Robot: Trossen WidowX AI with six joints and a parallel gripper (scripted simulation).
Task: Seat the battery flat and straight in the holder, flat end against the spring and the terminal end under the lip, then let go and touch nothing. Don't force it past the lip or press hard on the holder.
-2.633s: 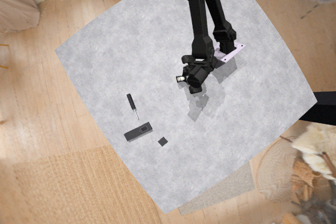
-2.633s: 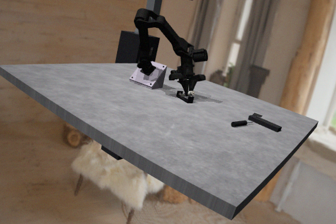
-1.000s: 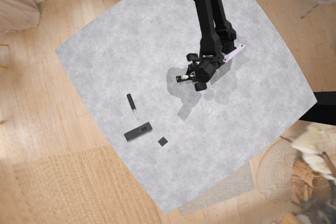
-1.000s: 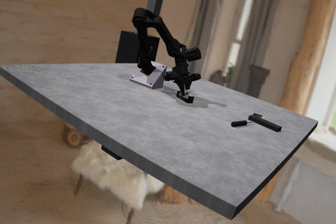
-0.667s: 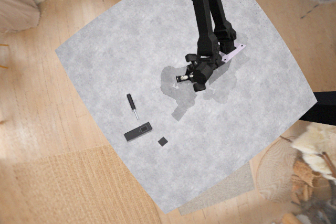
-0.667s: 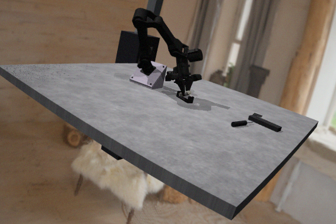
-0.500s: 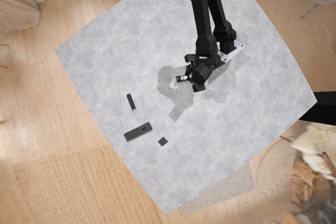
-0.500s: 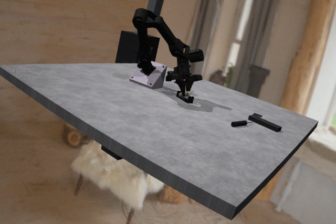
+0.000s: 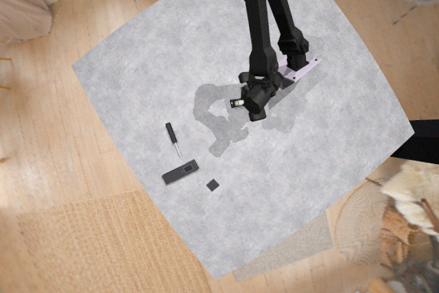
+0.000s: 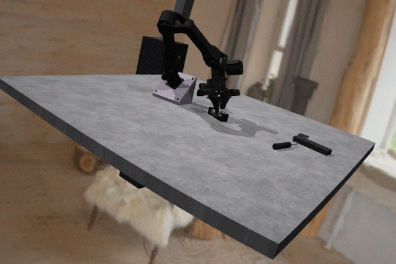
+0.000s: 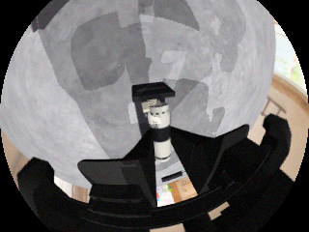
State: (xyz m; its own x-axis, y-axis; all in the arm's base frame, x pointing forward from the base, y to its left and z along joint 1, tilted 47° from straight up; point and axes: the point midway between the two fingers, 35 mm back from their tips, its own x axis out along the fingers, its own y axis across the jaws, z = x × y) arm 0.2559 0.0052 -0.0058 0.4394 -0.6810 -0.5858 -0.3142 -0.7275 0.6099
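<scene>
My gripper tip is 10 mm below the battery. Round my gripper tip: black remote (390 mm ahead, 110 mm to the left); then black square (300 mm ahead, 230 mm to the left, 20 mm below); then black-handled screwdriver (330 mm ahead, 20 mm to the right, 10 mm below).
</scene>
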